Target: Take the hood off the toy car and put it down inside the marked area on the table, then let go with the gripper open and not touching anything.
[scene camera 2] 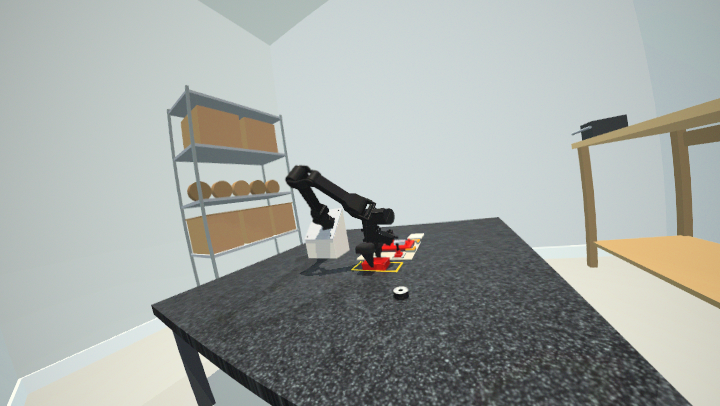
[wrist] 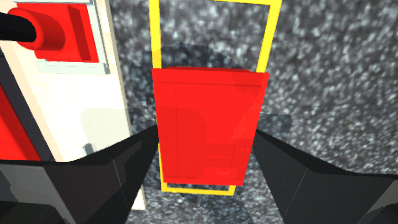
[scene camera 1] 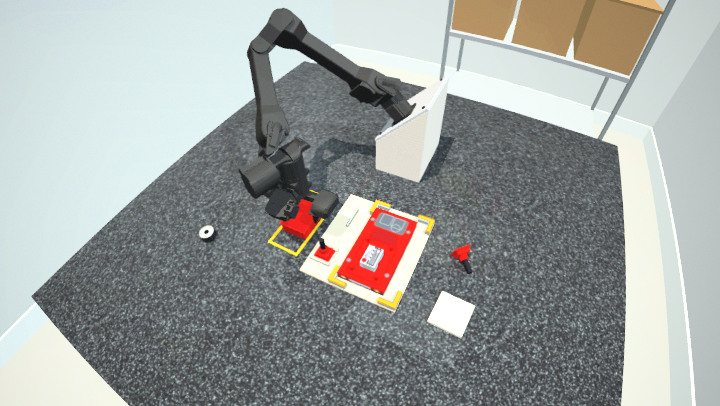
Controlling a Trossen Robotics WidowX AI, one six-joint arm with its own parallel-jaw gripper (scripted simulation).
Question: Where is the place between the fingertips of my gripper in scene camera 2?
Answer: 375, 263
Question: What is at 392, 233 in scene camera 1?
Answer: A red toy car.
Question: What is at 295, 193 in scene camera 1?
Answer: My gripper.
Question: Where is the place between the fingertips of my gripper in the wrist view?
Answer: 205, 131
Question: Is my gripper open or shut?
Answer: Open.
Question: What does my gripper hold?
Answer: Nothing.
